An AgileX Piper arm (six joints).
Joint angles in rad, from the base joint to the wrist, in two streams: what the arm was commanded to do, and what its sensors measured. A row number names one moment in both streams.
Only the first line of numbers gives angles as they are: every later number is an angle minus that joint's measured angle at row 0.
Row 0, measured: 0.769, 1.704, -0.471, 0.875, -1.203, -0.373
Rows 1 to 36, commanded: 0.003, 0.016, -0.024, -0.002, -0.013, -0.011; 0.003, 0.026, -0.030, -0.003, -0.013, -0.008; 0.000, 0.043, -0.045, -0.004, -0.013, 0.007; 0.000, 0.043, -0.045, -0.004, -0.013, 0.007; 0.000, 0.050, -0.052, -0.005, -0.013, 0.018; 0.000, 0.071, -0.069, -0.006, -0.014, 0.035; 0.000, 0.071, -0.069, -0.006, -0.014, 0.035; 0.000, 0.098, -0.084, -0.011, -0.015, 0.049; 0.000, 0.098, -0.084, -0.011, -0.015, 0.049; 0.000, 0.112, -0.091, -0.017, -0.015, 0.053; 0.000, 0.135, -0.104, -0.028, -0.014, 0.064; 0.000, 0.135, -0.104, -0.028, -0.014, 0.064; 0.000, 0.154, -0.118, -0.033, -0.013, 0.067; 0.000, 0.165, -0.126, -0.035, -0.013, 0.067; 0.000, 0.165, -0.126, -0.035, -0.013, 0.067; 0.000, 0.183, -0.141, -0.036, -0.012, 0.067; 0.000, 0.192, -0.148, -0.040, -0.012, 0.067; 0.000, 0.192, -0.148, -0.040, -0.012, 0.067; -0.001, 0.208, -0.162, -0.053, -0.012, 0.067; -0.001, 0.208, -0.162, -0.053, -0.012, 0.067; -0.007, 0.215, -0.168, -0.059, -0.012, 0.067; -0.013, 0.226, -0.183, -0.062, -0.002, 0.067; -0.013, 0.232, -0.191, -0.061, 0.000, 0.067; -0.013, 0.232, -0.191, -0.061, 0.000, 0.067; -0.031, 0.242, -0.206, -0.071, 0.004, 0.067; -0.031, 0.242, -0.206, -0.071, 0.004, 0.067; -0.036, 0.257, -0.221, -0.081, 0.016, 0.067; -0.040, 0.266, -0.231, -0.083, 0.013, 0.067; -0.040, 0.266, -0.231, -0.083, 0.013, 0.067; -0.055, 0.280, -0.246, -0.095, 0.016, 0.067; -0.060, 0.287, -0.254, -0.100, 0.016, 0.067; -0.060, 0.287, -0.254, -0.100, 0.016, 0.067; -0.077, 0.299, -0.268, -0.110, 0.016, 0.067; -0.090, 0.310, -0.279, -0.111, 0.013, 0.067; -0.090, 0.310, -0.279, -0.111, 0.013, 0.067; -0.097, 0.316, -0.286, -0.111, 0.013, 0.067
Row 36, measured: -0.078, 0.304, -0.263, -0.095, 0.019, 0.059
